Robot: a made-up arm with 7 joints. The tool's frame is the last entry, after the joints. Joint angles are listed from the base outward. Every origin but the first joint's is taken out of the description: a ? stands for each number. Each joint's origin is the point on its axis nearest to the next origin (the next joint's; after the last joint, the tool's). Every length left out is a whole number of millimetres.
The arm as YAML. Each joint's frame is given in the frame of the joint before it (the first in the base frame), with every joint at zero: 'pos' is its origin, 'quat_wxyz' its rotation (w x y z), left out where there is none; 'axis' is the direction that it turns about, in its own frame. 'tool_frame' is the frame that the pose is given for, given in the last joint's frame.
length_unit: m
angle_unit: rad
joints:
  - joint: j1
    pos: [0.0, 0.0, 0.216]
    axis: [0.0, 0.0, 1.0]
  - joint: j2
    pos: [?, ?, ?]
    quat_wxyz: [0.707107, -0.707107, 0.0, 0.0]
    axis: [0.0, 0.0, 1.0]
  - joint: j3
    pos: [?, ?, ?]
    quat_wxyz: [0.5, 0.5, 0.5, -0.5]
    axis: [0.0, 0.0, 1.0]
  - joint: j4
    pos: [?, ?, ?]
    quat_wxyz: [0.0, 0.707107, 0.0, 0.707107]
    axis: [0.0, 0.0, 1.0]
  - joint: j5
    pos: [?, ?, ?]
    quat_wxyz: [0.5, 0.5, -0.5, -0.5]
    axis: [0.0, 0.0, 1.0]
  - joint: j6
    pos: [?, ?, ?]
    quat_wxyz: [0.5, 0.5, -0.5, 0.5]
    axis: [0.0, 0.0, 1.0]
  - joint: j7
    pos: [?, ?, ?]
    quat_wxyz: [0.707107, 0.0, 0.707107, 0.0]
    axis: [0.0, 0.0, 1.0]
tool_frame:
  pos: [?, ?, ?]
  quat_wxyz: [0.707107, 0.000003, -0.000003, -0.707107]
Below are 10 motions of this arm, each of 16 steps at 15 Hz.
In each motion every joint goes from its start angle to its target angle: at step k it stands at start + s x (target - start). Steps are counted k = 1, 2, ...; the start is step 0. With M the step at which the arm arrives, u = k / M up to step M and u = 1 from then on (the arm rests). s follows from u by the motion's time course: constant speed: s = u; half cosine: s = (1 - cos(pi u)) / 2; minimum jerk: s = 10 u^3 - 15 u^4 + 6 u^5.
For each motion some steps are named. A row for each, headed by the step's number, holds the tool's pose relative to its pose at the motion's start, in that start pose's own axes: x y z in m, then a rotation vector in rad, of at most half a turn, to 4 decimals.
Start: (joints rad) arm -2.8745 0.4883 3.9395 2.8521 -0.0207 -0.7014 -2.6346
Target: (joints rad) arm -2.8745 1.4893 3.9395 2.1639 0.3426 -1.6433 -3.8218
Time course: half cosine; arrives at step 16
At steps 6, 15, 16:
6: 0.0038 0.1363 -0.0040 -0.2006 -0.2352 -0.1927
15: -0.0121 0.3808 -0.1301 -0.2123 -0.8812 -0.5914
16: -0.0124 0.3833 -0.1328 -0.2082 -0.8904 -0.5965

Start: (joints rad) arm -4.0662 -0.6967 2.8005 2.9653 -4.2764 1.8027 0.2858
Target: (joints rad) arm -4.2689 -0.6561 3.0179 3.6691 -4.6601 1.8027 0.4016
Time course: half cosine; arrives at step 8
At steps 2, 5, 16:
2: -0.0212 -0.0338 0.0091 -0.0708 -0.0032 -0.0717
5: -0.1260 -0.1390 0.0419 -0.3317 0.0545 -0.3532
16: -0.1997 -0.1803 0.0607 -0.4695 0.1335 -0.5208

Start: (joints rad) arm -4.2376 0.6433 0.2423 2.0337 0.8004 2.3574 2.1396
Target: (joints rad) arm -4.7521 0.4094 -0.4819 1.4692 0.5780 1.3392 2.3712
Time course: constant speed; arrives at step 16
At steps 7, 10, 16:
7: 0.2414 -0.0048 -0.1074 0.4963 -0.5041 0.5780
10: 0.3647 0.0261 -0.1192 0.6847 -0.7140 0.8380
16: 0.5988 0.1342 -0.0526 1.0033 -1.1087 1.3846

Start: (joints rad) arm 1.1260 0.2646 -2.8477 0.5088 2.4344 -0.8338 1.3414
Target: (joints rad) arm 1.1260 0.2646 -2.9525 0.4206 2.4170 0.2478 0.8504
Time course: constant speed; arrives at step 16
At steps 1, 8, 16:
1: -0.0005 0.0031 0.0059 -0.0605 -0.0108 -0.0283
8: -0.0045 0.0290 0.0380 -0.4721 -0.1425 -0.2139
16: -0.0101 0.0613 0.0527 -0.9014 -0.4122 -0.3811

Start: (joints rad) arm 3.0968 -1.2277 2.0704 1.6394 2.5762 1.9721 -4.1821
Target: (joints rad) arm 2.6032 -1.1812 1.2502 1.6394 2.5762 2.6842 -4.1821
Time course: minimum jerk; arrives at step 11
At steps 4, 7, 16:
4: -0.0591 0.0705 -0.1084 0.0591 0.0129 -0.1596
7: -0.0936 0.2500 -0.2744 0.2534 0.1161 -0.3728
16: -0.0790 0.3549 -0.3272 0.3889 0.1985 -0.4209

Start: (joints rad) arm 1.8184 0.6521 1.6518 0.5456 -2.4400 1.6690 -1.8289
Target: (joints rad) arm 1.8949 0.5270 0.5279 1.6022 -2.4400 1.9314 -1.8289
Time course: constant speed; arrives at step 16
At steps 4, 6, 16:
4: 0.0559 -0.0465 0.1455 0.3218 0.2797 -0.0079
6: 0.0992 -0.0865 0.2080 0.5005 0.4024 -0.0282
16: 0.3271 -0.4318 0.3150 1.5235 0.7806 -0.2648

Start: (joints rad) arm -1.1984 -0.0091 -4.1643 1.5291 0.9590 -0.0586 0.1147
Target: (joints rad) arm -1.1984 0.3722 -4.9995 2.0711 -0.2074 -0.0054 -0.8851
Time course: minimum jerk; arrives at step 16
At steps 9, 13, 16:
9: 0.3176 0.0042 -0.1711 -0.3298 0.5788 -1.1305
13: 0.4210 0.0480 -0.3037 -0.9048 0.6219 -1.6959
16: 0.4317 0.0556 -0.3232 -1.0048 0.5973 -1.7699

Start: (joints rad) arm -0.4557 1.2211 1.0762 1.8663 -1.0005 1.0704 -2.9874
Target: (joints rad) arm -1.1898 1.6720 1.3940 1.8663 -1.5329 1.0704 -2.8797
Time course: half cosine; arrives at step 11
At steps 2, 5, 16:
2: 0.0070 -0.0272 0.0031 0.0020 -0.0081 0.0444
5: 0.0518 -0.1447 0.0095 0.0149 -0.0602 0.2519
16: 0.1773 -0.3206 -0.0006 0.0675 -0.1893 0.6368

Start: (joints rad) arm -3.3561 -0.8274 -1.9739 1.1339 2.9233 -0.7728 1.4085
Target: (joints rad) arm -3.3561 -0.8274 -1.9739 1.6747 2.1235 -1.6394 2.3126
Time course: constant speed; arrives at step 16
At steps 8, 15, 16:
8: -0.0594 0.0226 -0.1086 0.1536 -0.4044 0.3193
15: -0.0867 0.0242 -0.2201 0.1289 -0.8711 0.7820
16: -0.0880 0.0229 -0.2361 0.1112 -0.9406 0.8606

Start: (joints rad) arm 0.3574 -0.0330 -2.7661 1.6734 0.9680 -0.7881 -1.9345
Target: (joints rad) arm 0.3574 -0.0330 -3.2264 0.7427 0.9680 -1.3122 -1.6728
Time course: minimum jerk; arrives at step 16
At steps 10, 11, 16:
10: -0.2676 -0.0650 -0.0711 -0.1185 -0.5257 -0.3842
11: -0.2986 -0.0641 -0.0919 -0.1358 -0.5871 -0.4379
16: -0.3507 -0.0581 -0.1375 -0.1660 -0.6972 -0.5411

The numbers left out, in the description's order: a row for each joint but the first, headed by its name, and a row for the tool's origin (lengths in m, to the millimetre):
j2: 0.0 0.0 0.0
j3: 0.0 -0.199 0.0
j4: 0.0 0.066 0.0
j5: -0.367 -0.083 0.0
j6: 0.0 0.0 0.0
j7: 0.075 -0.059 0.0
tool: 0.0 0.0 0.0

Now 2 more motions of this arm.
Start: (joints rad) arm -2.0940 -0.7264 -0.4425 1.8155 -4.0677 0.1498 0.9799
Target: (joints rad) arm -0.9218 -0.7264 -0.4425 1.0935 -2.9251 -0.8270 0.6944
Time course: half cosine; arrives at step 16
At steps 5, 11, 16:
5: 0.1378 0.0518 -0.0073 0.0513 0.3661 0.3886
11: 0.2861 0.3060 -0.1944 -0.1877 1.6536 0.9339
16: 0.2505 0.3761 -0.3015 -0.4548 2.2253 0.9325

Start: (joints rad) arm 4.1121 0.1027 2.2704 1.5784 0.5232 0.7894 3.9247
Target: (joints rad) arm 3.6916 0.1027 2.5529 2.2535 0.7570 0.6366 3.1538
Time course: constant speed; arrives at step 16
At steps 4, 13, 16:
4: -0.0095 0.0491 -0.0728 -0.1927 -0.1090 -0.2024
13: 0.0102 0.1195 -0.2545 -0.5482 -0.4625 -0.6702
16: 0.0296 0.1297 -0.3158 -0.6407 -0.6101 -0.8239

